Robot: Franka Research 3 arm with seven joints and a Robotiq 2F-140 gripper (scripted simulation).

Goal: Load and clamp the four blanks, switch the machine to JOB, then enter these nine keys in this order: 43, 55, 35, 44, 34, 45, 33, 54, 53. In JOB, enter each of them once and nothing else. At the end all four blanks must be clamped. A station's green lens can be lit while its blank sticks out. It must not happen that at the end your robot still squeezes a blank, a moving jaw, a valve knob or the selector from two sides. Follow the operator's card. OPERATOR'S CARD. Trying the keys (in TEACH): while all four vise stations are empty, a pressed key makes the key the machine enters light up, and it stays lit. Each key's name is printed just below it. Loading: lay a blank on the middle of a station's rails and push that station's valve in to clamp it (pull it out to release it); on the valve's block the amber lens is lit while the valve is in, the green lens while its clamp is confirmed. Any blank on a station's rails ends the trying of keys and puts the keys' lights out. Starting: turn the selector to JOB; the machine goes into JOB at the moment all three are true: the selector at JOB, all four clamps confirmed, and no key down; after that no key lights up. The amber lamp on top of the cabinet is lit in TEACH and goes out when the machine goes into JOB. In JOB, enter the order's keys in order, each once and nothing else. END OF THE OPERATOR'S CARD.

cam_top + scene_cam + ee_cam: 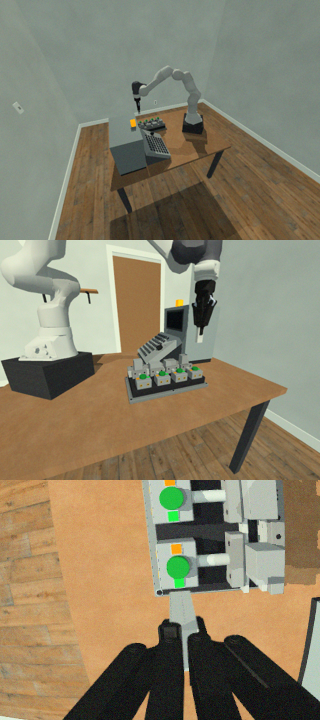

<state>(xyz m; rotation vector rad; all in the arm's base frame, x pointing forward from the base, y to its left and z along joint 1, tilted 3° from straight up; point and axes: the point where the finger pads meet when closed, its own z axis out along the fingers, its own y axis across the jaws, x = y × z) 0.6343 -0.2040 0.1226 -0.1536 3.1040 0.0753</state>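
The selector knob is 310 mm to the left of my hand, 120 mm below it and 100 mm behind it. Also, from my hand: sloped keypad: 420 mm to the left, 170 mm below, 90 mm behind; then key: 470 mm to the left, 110 mm below, 90 mm behind.
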